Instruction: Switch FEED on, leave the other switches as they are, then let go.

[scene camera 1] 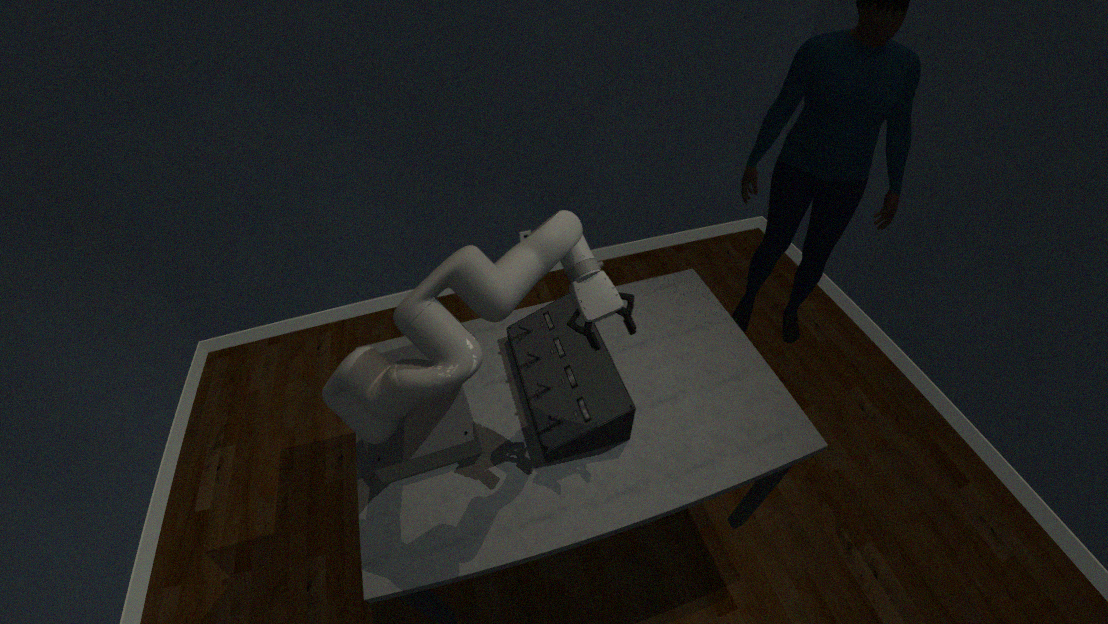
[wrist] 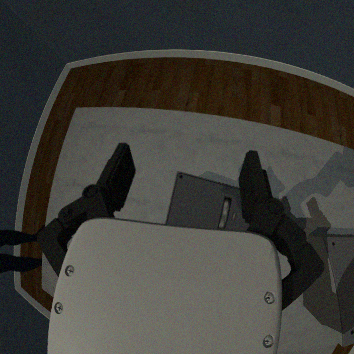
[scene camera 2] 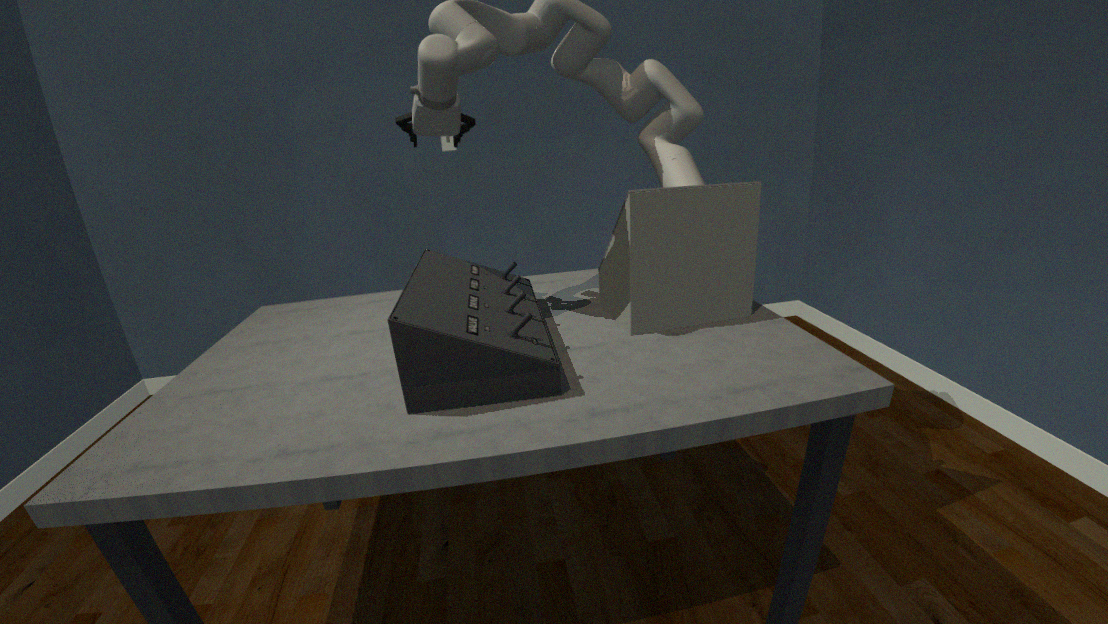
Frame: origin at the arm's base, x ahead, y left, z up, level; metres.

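Where they show: gripper, fingertip midpoint: [scene camera 1: 616, 341] [wrist: 186, 159] [scene camera 2: 435, 142]; arm's base at its link origin: [scene camera 2: 696, 218].
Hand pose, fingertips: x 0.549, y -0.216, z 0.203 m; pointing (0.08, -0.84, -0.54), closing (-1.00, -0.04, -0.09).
Note:
Things, the pixels of their centre, and the offset from my fingertips. Level surfaces: height alone.
- dark sloped switch box at the middle of its body: [scene camera 2: 475, 318] [wrist: 204, 276] [scene camera 1: 566, 372] dx -0.033, dy +0.221, dz -0.362 m
- nearest label at the middle of its body: [scene camera 2: 472, 324] [scene camera 1: 548, 320] dx -0.018, dy +0.401, dz -0.305 m
- pale table at its surface level: dz -0.423 m
A dark sloped switch box [scene camera 1: 600, 379] [scene camera 2: 434, 286] [wrist: 197, 200] stands on the table. Its several black levers, such as the nearest one [scene camera 2: 523, 324] in scene camera 2, stand in a row and all lean a similar way. Each has a small pale label, such as the nearest label [scene camera 2: 472, 324]; the writing is unreadable, so which switch is FEED cannot be told. My gripper [scene camera 1: 613, 336] [scene camera 2: 435, 142] [wrist: 186, 159] is open and empty, high above the box and touching nothing. In the wrist view its right finger and housing hide much of the box, levers included.
The pale table [scene camera 1: 697, 387] [scene camera 2: 294, 418] [wrist: 150, 130] carries the box and the arm's base. A large light block [scene camera 2: 693, 255] stands at the base, beyond the lever side of the box. A person [scene camera 1: 849, 116] stands past the table's far right edge. A wall outlet [scene camera 1: 524, 234] shows behind the arm.

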